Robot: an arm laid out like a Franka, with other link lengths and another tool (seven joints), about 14 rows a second.
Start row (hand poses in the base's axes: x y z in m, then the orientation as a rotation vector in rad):
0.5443, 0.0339, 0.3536, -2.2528, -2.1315, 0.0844
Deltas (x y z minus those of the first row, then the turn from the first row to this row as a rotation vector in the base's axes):
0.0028, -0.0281, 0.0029, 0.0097, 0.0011, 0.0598
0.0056, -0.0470, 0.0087, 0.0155, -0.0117, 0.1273
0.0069, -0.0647, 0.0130, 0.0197, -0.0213, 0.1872
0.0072, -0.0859, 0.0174, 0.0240, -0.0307, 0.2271
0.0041, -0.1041, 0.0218, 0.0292, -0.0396, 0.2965
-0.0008, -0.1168, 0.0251, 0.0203, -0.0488, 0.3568
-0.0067, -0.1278, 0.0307, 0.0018, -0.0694, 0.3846
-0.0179, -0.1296, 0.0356, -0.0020, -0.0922, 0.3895
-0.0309, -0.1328, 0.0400, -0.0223, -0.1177, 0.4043
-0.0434, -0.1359, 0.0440, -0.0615, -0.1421, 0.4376
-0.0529, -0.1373, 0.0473, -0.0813, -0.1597, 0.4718
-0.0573, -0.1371, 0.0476, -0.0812, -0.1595, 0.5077
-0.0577, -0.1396, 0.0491, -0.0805, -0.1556, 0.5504
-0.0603, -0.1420, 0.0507, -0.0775, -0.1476, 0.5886
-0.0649, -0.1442, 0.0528, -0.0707, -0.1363, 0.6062
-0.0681, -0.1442, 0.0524, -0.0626, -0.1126, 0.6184
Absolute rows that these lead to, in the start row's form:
0.5471, 0.0058, 0.3565, -2.1835, -2.1940, 0.0769
0.5499, -0.0131, 0.3623, -2.1128, -2.2716, 0.0584
0.5512, -0.0308, 0.3666, -2.0474, -2.3381, 0.0448
0.5515, -0.0520, 0.3710, -2.0033, -2.3821, 0.0308
0.5484, -0.0702, 0.3754, -1.9221, -2.4537, 0.0170
0.5435, -0.0829, 0.3787, -1.8563, -2.5219, 0.0178
0.5376, -0.0939, 0.3843, 1.8174, 2.5402, -0.0149
0.5264, -0.0957, 0.3892, 1.8008, 2.5295, 0.0066
0.5134, -0.0989, 0.3936, 1.7643, 2.5155, 0.0132
0.5009, -0.1020, 0.3976, 1.6981, 2.5056, -0.0016
0.4914, -0.1034, 0.4009, 1.6408, 2.5112, -0.0035
0.4870, -0.1032, 0.4012, 1.5950, 2.5397, -0.0044
0.4866, -0.1057, 0.4027, 1.5415, 2.5750, -0.0088
0.4840, -0.1081, 0.4043, 1.4952, 2.6098, -0.0152
0.4794, -0.1103, 0.4064, 1.4779, 2.6335, -0.0209
0.4762, -0.1103, 0.4060, 1.4718, 2.6613, -0.0388

